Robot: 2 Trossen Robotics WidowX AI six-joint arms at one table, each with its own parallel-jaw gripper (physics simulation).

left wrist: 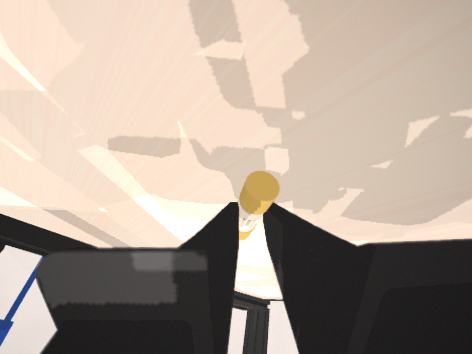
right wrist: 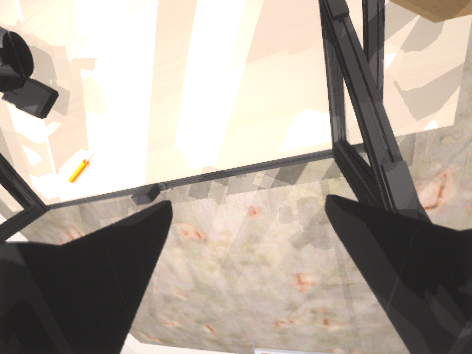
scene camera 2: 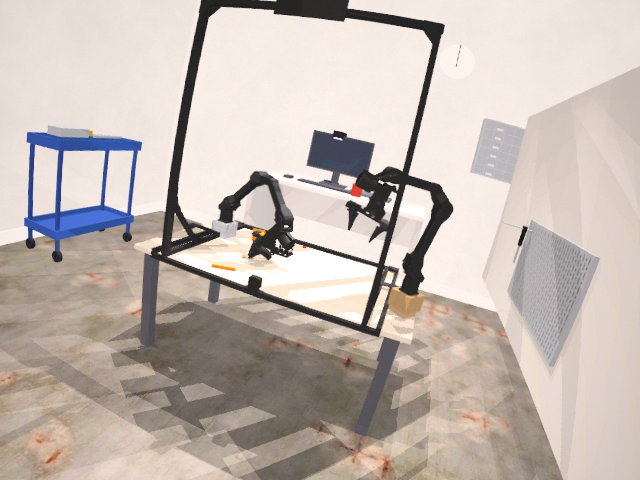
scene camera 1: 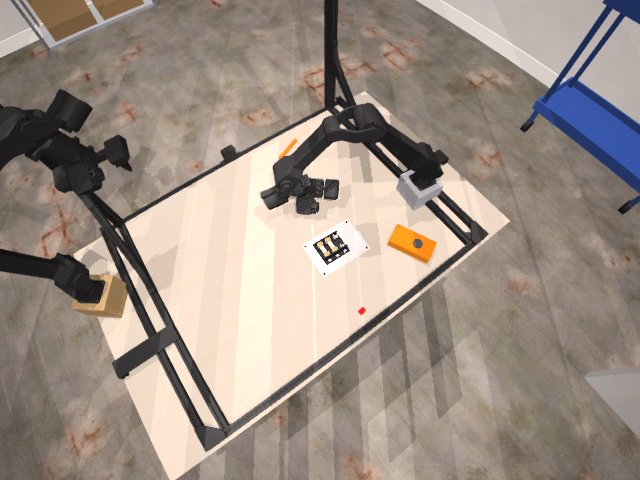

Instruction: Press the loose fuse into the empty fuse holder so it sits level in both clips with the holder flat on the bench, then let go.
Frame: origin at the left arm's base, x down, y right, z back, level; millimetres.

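Seen in the pictures: left gripper, fingertip midpoint: (left wrist: 250, 210) (right wrist: 26, 92) (scene camera 2: 248, 257) (scene camera 1: 316, 187); right gripper, fingertip midpoint: (right wrist: 249, 204) (scene camera 2: 358, 236) (scene camera 1: 116, 177); left arm's base, origin of the base link: (scene camera 2: 225, 221) (scene camera 1: 422, 179); right arm's base, origin of the base link: (scene camera 2: 408, 291) (scene camera 1: 91, 291).
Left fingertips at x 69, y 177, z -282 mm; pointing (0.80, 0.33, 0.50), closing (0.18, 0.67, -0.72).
Note:
Offsets run from my left fingertips to a thing's top centre. "spot": to the spot under its first point.
The black fuse holder @(dy -216, dx -28, dz -52 mm) (scene camera 1: 338, 240) lies on a white card @(spot: dy -252, dx +5, dz +3 mm) (scene camera 1: 357, 248) near the table's middle. Two fuses with yellow caps sit in it, and the position on its right side shows bare clips. The loose fuse @(dy +0, dx -8, dz +1 mm) (scene camera 2: 244, 255) (left wrist: 260, 188), white with yellow caps, is between the left fingertips and points lengthwise away from the left wrist camera. My left gripper (scene camera 2: 251, 255) (left wrist: 250, 210) is shut on it, low over the table beyond the card in scene camera 1. My right gripper (scene camera 2: 360, 234) (right wrist: 249, 204) is open and empty, raised high and far from the holder.
An orange box @(dy -324, dx -27, dz +152 mm) (scene camera 1: 403, 239) with a grey knob lies right of the card. A small red block @(dy -419, dx -2, dz -88 mm) (scene camera 1: 361, 311) lies near the table's near edge. An orange screwdriver @(dy +188, dx -6, dz -27 mm) (scene camera 1: 287, 148) (scene camera 2: 223, 267) (right wrist: 79, 171) lies at the opposite edge. Black frame rails border the table.

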